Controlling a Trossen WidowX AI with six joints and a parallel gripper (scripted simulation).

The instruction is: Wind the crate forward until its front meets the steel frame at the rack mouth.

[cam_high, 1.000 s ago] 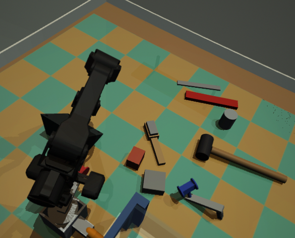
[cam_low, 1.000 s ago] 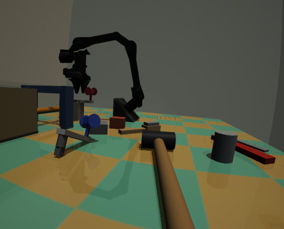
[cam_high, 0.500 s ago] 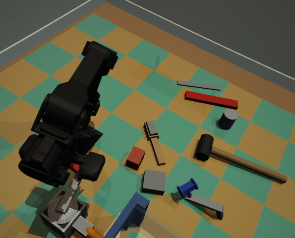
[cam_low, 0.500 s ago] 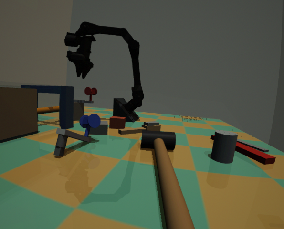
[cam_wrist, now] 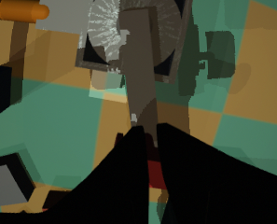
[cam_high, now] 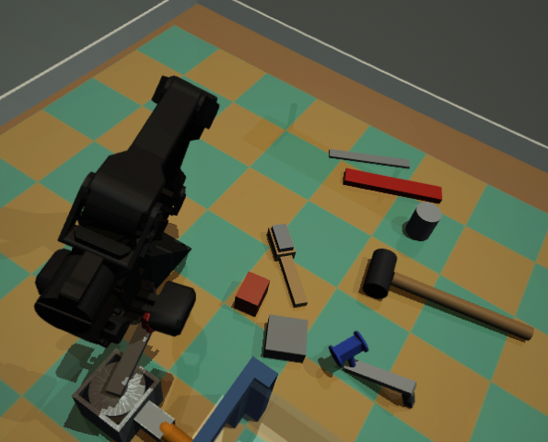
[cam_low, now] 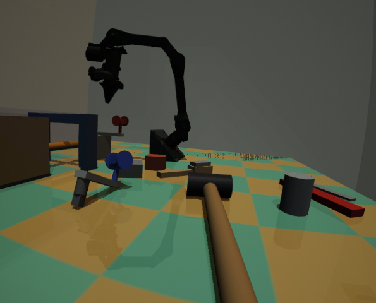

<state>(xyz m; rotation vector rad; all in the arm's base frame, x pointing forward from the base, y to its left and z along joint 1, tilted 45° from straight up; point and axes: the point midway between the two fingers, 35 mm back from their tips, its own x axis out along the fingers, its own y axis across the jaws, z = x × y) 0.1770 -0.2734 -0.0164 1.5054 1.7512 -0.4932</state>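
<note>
The red cylindrical grip is 20 mm behind my gripper tip, 50 mm to the left of it and 80 mm below it. Round my gripper tip: grey block (170 mm ahead, 210 mm to the left, 200 mm below); red-knobbed winch handle (10 mm behind, 20 mm to the left, 110 mm below); boxy winch (50 mm to the right, 180 mm below).
</note>
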